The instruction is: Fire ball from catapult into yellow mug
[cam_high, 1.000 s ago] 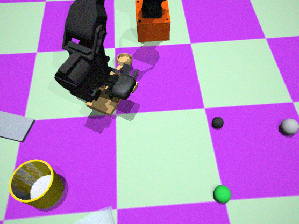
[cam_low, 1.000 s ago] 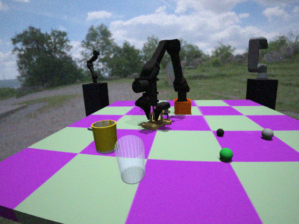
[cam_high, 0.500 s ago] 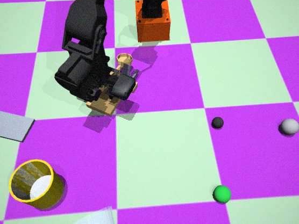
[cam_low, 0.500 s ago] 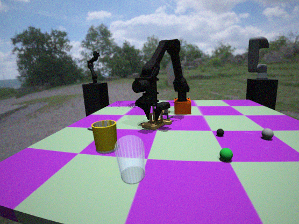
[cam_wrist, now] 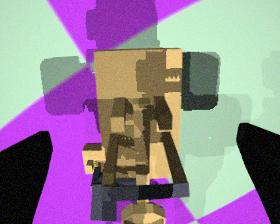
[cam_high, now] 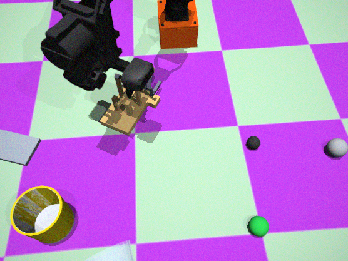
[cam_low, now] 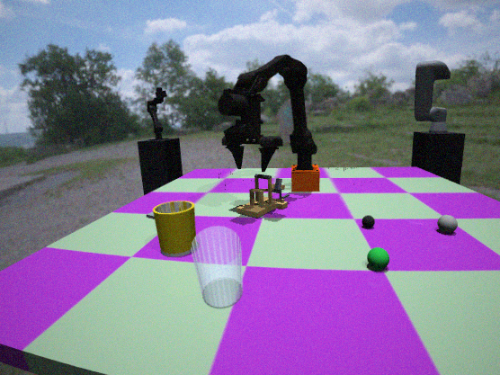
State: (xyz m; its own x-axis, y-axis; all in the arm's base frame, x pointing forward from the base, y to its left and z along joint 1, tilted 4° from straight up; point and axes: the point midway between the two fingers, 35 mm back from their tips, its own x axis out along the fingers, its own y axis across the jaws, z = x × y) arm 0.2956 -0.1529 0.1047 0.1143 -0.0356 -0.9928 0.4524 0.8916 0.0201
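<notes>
The black ball lies 32 cm to the left of my gripper tip, 12 cm below it and 8 cm ahead of it. Round my gripper tip: yellow mug (24 cm ahead, 12 cm to the right, 10 cm below); then grey slab (26 cm to the right, 13 cm below, 6 cm ahead); then wooden catapult (8 cm below, 7 cm behind, 5 cm to the left).
</notes>
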